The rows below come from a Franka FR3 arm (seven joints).
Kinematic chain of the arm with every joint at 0, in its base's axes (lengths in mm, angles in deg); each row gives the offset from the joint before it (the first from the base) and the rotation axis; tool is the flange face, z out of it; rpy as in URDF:
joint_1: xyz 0 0 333 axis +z
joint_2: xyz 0 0 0 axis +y
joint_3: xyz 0 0 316 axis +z
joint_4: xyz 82.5 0 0 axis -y
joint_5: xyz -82.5 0 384 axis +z
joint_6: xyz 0 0 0 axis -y
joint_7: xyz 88 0 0 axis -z
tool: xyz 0 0 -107 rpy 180 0 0
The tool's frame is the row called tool.
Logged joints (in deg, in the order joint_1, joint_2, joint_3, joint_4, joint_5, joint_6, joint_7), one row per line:
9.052, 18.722, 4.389, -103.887, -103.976, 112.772, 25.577
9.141, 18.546, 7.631, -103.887, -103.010, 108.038, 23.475
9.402, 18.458, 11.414, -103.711, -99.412, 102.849, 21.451
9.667, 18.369, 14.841, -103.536, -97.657, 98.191, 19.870
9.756, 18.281, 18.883, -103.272, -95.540, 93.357, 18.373
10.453, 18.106, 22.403, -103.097, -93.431, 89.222, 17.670
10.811, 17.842, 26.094, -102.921, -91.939, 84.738, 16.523
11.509, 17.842, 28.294, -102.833, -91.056, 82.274, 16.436
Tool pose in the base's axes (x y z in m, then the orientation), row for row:
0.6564, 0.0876, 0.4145, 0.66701, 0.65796, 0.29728, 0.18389
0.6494, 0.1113, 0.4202, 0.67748, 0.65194, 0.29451, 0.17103
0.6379, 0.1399, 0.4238, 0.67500, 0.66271, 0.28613, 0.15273
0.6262, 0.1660, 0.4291, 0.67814, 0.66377, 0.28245, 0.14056
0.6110, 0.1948, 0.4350, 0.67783, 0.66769, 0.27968, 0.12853
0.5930, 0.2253, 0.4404, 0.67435, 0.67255, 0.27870, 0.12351
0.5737, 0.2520, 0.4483, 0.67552, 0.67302, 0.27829, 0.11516
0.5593, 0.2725, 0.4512, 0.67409, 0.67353, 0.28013, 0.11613
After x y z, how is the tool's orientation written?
As a quaternion, w x y z.
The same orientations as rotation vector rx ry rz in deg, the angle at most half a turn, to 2 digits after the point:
85.07, 38.43, 23.77
83.94, 37.92, 22.02
85.41, 36.88, 19.68
85.44, 36.36, 18.09
85.96, 36.01, 16.55
86.70, 35.93, 15.92
86.72, 35.86, 14.84
86.84, 36.12, 14.97

